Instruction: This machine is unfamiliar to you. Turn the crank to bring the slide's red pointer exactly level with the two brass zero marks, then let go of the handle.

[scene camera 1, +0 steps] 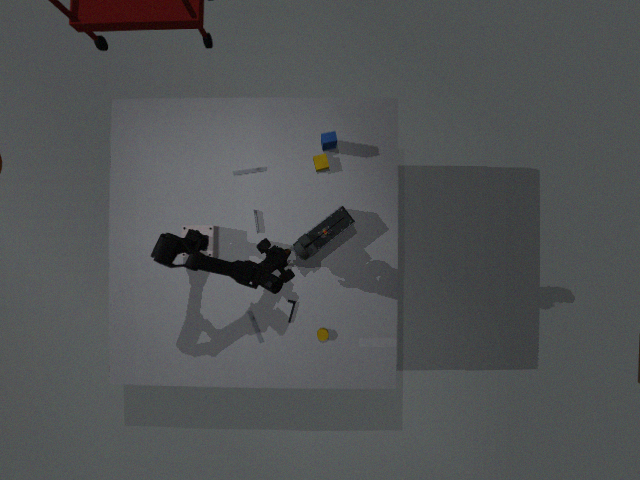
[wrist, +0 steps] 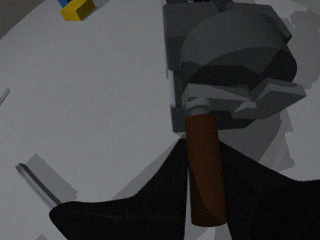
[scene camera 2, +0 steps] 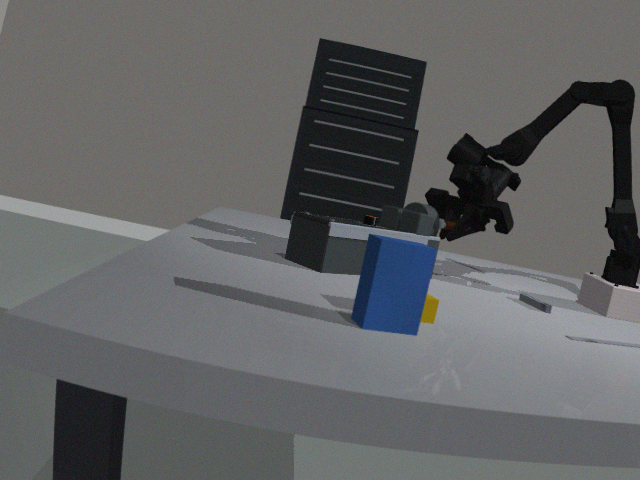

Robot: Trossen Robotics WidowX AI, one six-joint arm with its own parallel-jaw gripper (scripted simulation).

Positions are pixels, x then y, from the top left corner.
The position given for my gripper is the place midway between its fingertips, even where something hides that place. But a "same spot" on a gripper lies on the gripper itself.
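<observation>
My gripper can be seen in scene camera 1 (289, 251), and the wrist view and scene camera 2 show it too. On the gripper, (wrist: 163, 200) and (scene camera 2: 465, 210) are the same spot.
</observation>
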